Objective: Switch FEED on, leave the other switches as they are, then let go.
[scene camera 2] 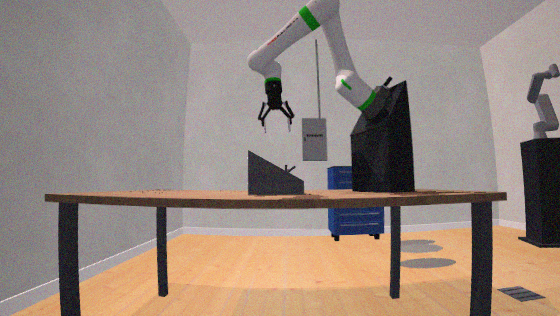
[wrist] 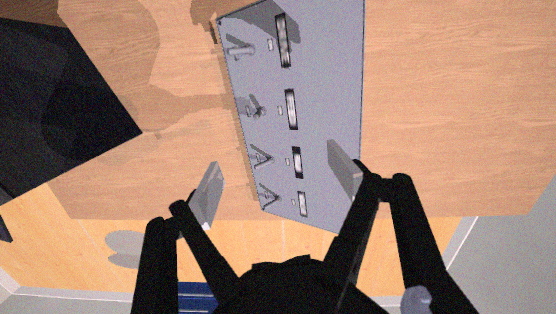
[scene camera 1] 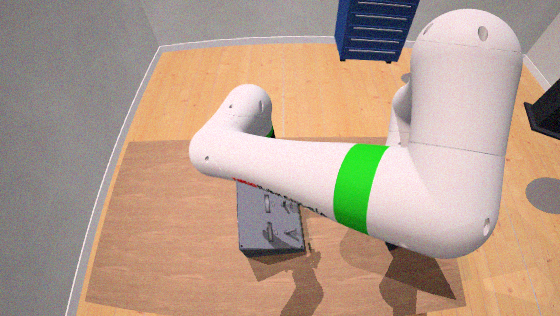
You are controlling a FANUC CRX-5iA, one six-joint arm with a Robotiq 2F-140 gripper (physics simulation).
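Where they show: gripper, fingertip midpoint: [scene camera 2: 277, 131] [wrist: 274, 162]; arm's base, link origin: [scene camera 2: 375, 108].
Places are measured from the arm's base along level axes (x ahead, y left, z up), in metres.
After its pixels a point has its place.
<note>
The sloped grey switch panel [scene camera 1: 252, 220] @(x 0.547, y 0.267, z -0.274 m) [scene camera 2: 265, 177] @(x 0.477, y 0.361, z -0.364 m) [wrist: 332, 65] @(x 0.559, y 0.268, z -0.267 m) stands on the table. In the wrist view it has a row of switches with blurred name plates. The FEED lever [wrist: 257, 111] @(x 0.460, y 0.147, z -0.314 m), second from the top, looks short and leans up-slope, towards its ON mark [wrist: 280, 110] @(x 0.504, y 0.162, z -0.320 m). The DRIVE lever [wrist: 241, 50] @(x 0.403, y 0.245, z -0.321 m), at the top, points down-slope, away from ON. The third lever [wrist: 262, 159] @(x 0.502, y 0.035, z -0.324 m) and the fourth lever [wrist: 269, 197] @(x 0.551, y -0.088, z -0.358 m) also seem to point down-slope. My gripper [scene camera 2: 277, 131] @(x 0.505, y 0.146, z -0.120 m) [wrist: 274, 162] @(x 0.505, y 0.146, z -0.120 m) is wide open and empty, high above the panel, touching no lever. The arm hides it in scene camera 1.
The wooden table [scene camera 1: 160, 225] @(x 0.994, y 0.415, z -0.440 m) [scene camera 2: 150, 200] @(x 0.731, y 0.747, z -0.449 m) [wrist: 450, 100] @(x 0.929, y 0.303, z -0.440 m) carries the panel and the black arm pedestal [scene camera 2: 385, 155] @(x -0.028, y 0.161, z -0.271 m) [wrist: 45, 150] @(x 0.114, y -0.010, z -0.215 m), to the panel's right in scene camera 2. A blue drawer cabinet [scene camera 1: 377, 30] [scene camera 2: 355, 220] stands behind the table. A grey wall box [scene camera 2: 314, 145] hangs behind.
</note>
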